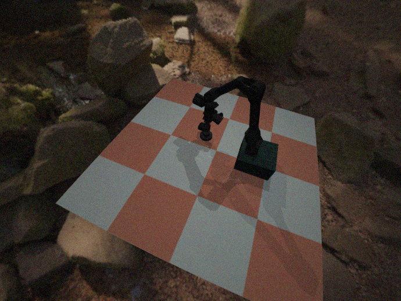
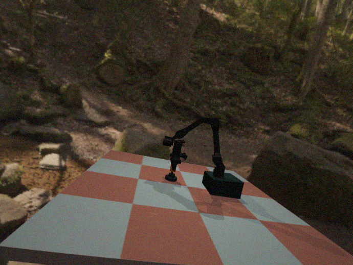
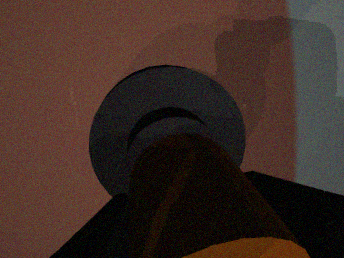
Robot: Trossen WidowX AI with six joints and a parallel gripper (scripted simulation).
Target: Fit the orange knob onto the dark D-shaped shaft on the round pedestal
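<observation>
My gripper tip is now 40 mm above the round pedestal. Also, from my gripper tip: orange knob: 20 mm above.
</observation>
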